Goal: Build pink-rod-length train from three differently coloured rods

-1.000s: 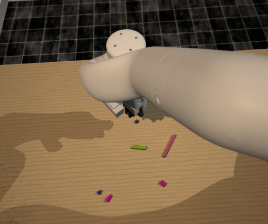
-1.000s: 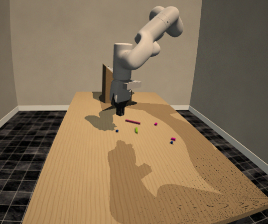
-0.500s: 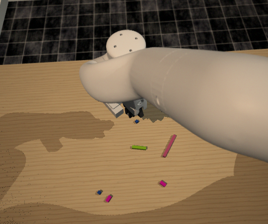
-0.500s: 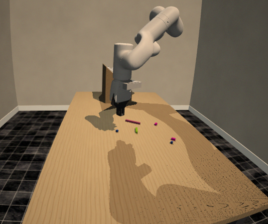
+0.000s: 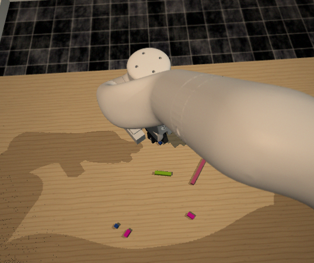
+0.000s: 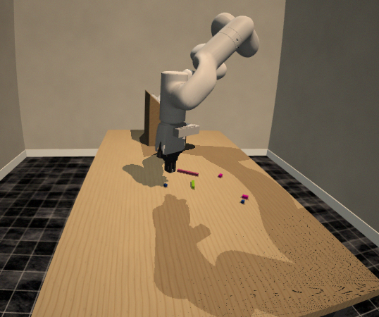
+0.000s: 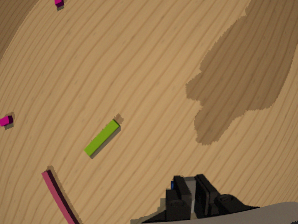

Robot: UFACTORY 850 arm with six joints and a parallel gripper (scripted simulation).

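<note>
Right now my hand is 10 mm past the lime rod, 90 mm to the right of it and 80 mm above it. Round my hand: pink rod 120 mm behind, 100 mm to the left, 80 mm below; then grey rod 20 mm below.
</note>
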